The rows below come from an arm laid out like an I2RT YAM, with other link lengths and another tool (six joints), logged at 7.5 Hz.
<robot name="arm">
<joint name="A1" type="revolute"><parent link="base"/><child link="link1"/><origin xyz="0.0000 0.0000 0.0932" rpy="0.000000 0.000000 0.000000"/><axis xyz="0 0 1"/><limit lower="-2.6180" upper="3.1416"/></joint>
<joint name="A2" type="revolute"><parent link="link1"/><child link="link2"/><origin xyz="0.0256 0.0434 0.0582" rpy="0.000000 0.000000 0.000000"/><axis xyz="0 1 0"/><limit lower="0.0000" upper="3.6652"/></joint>
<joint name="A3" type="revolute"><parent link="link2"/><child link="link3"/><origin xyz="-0.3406 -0.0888 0.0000" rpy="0.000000 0.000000 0.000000"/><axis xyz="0 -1 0"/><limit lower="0.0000" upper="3.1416"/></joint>
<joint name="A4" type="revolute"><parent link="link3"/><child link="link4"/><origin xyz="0.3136 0.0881 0.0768" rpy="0.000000 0.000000 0.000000"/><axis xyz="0 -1 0"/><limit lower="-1.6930" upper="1.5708"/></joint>
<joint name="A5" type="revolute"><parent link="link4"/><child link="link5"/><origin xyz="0.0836 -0.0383 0.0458" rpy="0.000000 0.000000 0.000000"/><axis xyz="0 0 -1"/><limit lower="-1.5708" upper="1.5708"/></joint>
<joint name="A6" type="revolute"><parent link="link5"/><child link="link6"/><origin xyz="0.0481 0.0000 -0.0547" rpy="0.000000 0.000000 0.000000"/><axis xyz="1 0 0"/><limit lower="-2.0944" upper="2.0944"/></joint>
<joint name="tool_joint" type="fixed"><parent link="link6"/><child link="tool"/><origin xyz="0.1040 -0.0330 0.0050" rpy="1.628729 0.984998 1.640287"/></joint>
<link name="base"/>
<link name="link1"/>
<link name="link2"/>
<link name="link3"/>
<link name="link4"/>
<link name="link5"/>
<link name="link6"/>
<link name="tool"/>
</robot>
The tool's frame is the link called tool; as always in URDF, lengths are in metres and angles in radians.
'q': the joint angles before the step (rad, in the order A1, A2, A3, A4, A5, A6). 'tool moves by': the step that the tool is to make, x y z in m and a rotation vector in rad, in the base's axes. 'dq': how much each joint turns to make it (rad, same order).
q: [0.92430 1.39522 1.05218 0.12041 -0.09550 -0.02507]
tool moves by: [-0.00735 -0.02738 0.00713 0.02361 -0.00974 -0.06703]
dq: [-0.00186 -0.08040 -0.05764 0.00324 0.06240 0.01993]
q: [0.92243 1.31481 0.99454 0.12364 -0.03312 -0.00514]
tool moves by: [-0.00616 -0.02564 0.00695 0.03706 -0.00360 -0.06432]
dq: [-0.00419 -0.07384 -0.05054 0.00855 0.05564 0.03006]
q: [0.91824 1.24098 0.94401 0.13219 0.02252 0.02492]
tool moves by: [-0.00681 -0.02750 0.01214 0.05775 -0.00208 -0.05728]
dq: [-0.01133 -0.08175 -0.04192 0.00542 0.04072 0.03988]
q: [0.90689 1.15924 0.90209 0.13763 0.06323 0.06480]
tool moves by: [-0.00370 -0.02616 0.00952 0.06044 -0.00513 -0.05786]
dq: [-0.01845 -0.07043 -0.03939 0.01639 0.03602 0.03740]
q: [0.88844 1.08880 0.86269 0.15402 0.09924 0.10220]
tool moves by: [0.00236 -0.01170 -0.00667 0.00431 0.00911 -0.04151]
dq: [-0.01199 -0.01813 -0.02614 0.00420 0.02871 0.01201]
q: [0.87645 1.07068 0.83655 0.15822 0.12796 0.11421]
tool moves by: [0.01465 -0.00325 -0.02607 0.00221 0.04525 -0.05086]
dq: [-0.02319 0.03742 -0.03472 0.03906 0.02425 0.03864]
